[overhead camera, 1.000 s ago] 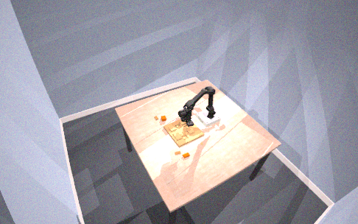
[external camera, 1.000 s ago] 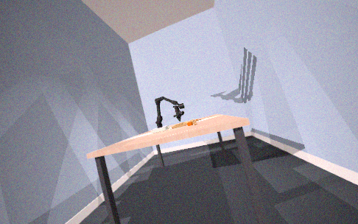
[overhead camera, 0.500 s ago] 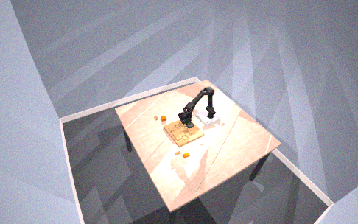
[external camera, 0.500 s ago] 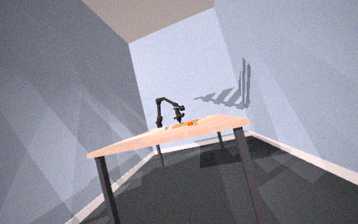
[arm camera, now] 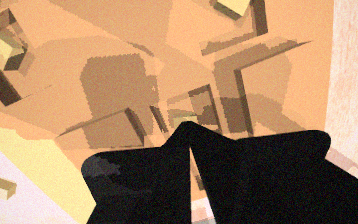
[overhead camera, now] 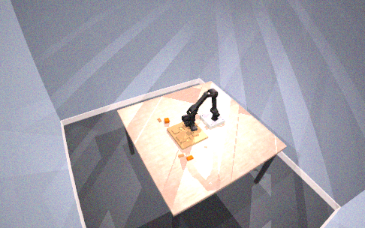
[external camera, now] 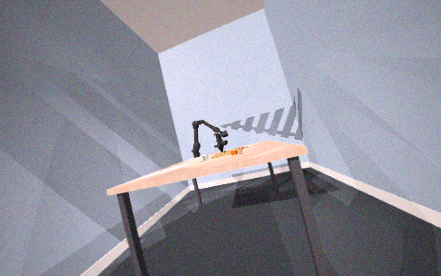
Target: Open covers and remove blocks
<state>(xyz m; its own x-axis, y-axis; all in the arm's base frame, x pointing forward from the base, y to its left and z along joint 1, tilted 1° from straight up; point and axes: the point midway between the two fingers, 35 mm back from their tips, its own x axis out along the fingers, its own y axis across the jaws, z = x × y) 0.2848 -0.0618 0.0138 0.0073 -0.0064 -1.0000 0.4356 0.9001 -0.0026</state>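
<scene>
My gripper tip is now 60 mm short of the tan puzzle board and 10 mm to the left of it. Round my gripper tip: orange bit: 240 mm ahead, 240 mm to the left, 10 mm below.
</scene>
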